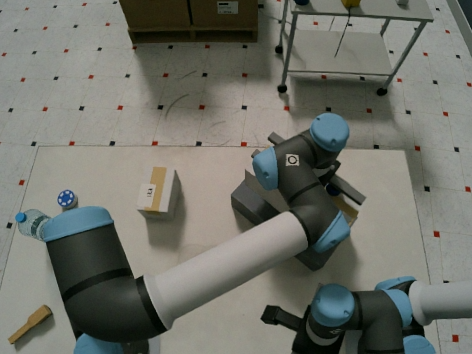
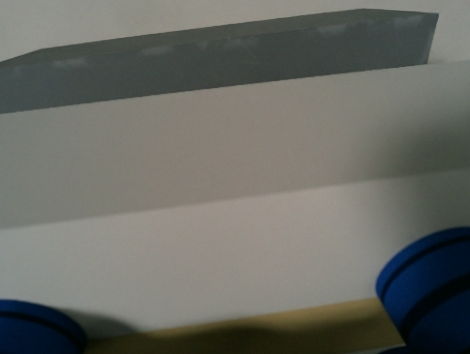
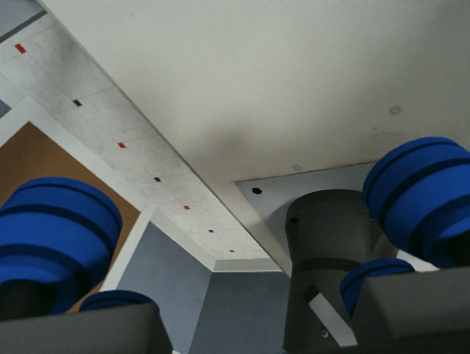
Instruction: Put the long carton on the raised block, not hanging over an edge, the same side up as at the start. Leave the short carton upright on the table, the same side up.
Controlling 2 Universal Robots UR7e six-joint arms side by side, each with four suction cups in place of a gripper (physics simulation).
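Frame: origin at the left arm's base, x left, y back, z up, level; metres.
Where they show: left end effector, tool point: [image 2: 236, 317]; right end effector, tool point: [image 3: 246, 255]; left arm's base, origin of the base link: [image 1: 125, 345]; right arm's base, origin of the base link: [image 3: 339, 222].
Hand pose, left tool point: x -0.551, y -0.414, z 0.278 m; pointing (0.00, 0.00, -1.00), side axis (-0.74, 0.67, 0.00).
Observation:
Each offset is from my left tool point to the centre of the thing.
The short carton @(dx +0.449, dy -0.077, dz -0.226 m) [image 1: 159, 195] stands upright on the table at the left, its tape and barcode label on top. My left gripper [image 1: 322, 172] [image 2: 235, 310] is shut on the long carton @(dx -0.006, dy +0.003, dz -0.036 m) [image 1: 345, 206] [image 2: 200, 260], its blue cups against the top face with the tan tape. The long carton is over the grey raised block @(dx +0.001, dy +0.007, dz -0.218 m) [image 1: 250, 202] [image 2: 225, 62], roughly along it. The arm hides much of both, and I cannot tell whether the carton's underside touches the block. My right gripper [image 1: 312, 325] [image 3: 240, 220] is open and empty at the lower right.
A jar with a blue and white lid @(dx +0.809, dy -0.080, dz -0.263 m) [image 1: 66, 198] and a water bottle @(dx +0.841, dy +0.045, dz -0.172 m) [image 1: 34, 225] are at the table's left. A wooden tool @(dx +0.876, dy +0.358, dz -0.260 m) [image 1: 31, 322] lies at the lower left. My left forearm crosses above the table's middle. A wheeled cart [image 1: 340, 73] stands behind the table.

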